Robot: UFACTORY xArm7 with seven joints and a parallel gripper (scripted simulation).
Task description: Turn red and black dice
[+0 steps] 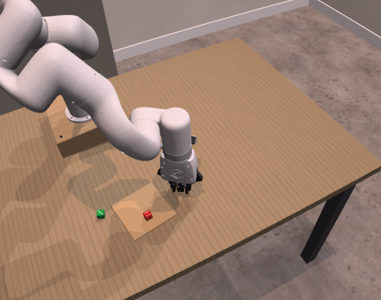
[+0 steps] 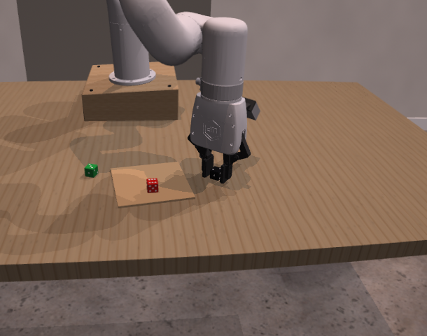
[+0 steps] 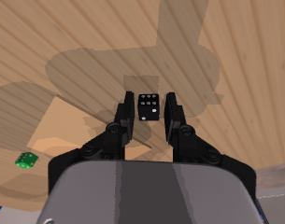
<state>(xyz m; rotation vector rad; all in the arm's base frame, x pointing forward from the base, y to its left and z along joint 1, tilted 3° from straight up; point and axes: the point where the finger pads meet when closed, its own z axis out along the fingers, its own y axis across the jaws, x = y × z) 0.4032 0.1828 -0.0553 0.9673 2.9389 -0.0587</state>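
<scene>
Now: the black die 1 cm below my hand. Round my hand: red die (5 cm ahead, 13 cm to the right, 1 cm below); tan mat (2 cm ahead, 13 cm to the right, 2 cm below); green die (2 cm behind, 25 cm to the right, 1 cm below).
</scene>
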